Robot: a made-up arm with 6 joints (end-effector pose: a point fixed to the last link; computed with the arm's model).
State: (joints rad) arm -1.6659 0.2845 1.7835 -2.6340 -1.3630 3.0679
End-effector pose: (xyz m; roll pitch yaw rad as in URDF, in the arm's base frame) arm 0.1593 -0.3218 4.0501 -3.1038 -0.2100 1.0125
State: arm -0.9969 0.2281 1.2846 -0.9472 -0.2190 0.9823
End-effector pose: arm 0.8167 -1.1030 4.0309 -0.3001 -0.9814 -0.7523
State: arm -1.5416 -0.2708 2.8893 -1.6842 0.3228 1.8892
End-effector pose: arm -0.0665 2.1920 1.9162 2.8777 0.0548 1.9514
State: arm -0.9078 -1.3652 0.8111 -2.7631 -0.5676 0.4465
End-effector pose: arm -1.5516 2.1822 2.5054 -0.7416 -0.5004 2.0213
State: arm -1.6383 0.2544 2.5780 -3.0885 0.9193 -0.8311
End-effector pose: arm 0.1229 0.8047 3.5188 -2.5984 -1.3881 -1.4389
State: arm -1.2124 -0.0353 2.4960 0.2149 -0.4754 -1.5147
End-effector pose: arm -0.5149 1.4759 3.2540 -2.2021 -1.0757 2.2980
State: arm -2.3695 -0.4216 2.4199 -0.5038 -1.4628 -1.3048
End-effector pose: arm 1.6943 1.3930 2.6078 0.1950 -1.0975 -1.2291
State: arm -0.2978 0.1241 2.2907 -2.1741 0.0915 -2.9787
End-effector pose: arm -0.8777 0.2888 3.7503 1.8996 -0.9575 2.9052
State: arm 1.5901 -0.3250 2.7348 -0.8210 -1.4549 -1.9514
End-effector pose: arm -0.1508 -2.1452 2.2169 0.3908 -0.7950 -3.1346
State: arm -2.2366 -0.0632 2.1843 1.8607 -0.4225 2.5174
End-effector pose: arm 0.8546 1.0979 3.6101 -1.7432 -0.7309 1.5312
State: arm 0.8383 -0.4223 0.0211 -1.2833 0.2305 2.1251
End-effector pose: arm 0.9021 0.9386 3.1824 -0.7928 -0.5750 0.5983
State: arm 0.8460 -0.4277 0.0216 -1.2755 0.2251 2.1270
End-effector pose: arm 0.8850 0.9360 3.1896 -0.8043 -0.5814 0.6126
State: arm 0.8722 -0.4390 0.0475 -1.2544 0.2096 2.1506
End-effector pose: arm 0.8212 0.9171 3.2465 -0.8505 -0.6185 0.6568
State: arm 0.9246 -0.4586 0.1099 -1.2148 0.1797 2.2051
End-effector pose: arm 0.6911 0.8610 3.3685 -0.9501 -0.6977 0.7448
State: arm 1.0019 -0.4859 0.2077 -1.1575 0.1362 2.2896
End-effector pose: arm 0.5024 0.7397 3.5378 -1.1129 -0.8134 0.8793
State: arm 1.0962 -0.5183 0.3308 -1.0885 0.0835 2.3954
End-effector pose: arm 0.2895 0.5323 3.7148 -1.3396 -0.9479 1.0578
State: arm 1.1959 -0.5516 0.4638 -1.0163 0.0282 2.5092
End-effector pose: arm 0.1020 0.2505 3.8583 -1.6227 -1.0788 1.2758
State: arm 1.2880 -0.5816 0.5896 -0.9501 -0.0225 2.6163
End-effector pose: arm -0.0239 -0.0578 3.9463 -1.9432 -1.1871 1.5240
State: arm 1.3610 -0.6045 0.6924 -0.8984 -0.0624 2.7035
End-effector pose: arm -0.0845 -0.3276 3.9835 -2.2604 -1.2619 1.7759
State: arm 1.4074 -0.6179 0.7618 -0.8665 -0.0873 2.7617
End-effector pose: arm -0.1035 -0.5101 3.9920 -2.5089 -1.3042 1.9782
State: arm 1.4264 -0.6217 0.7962 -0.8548 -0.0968 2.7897
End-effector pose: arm -0.1073 -0.5925 3.9934 -2.6357 -1.3231 2.0824
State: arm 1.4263 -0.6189 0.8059 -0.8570 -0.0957 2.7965
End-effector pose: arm -0.1089 -0.6032 3.9963 -2.6573 -1.3293 2.0986
